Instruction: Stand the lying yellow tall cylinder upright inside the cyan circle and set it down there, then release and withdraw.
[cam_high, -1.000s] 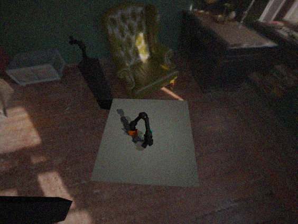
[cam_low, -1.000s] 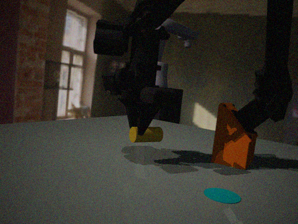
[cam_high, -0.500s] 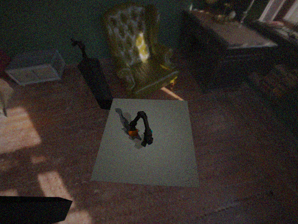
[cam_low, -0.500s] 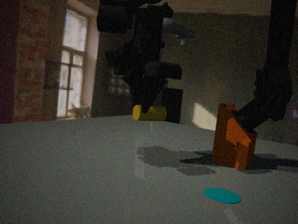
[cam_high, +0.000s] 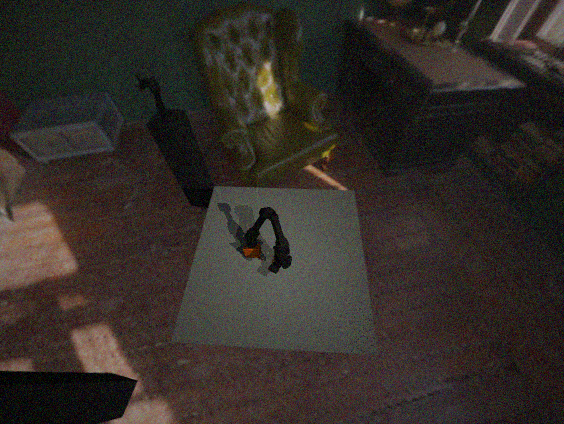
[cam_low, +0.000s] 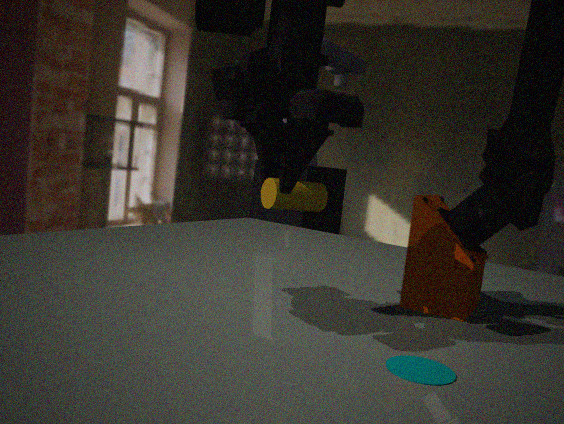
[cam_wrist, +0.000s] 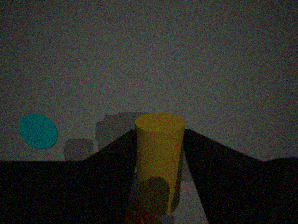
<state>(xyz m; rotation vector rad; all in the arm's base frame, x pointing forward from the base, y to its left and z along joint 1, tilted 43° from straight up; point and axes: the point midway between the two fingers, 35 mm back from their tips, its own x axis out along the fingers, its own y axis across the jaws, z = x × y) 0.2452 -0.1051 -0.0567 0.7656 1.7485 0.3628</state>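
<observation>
My gripper tip is now 180 mm to the right of the cyan circle and 130 mm above it. From my gripper tip the other things lie so: yellow tall cylinder (20 mm behind, 10 mm to the left).
</observation>
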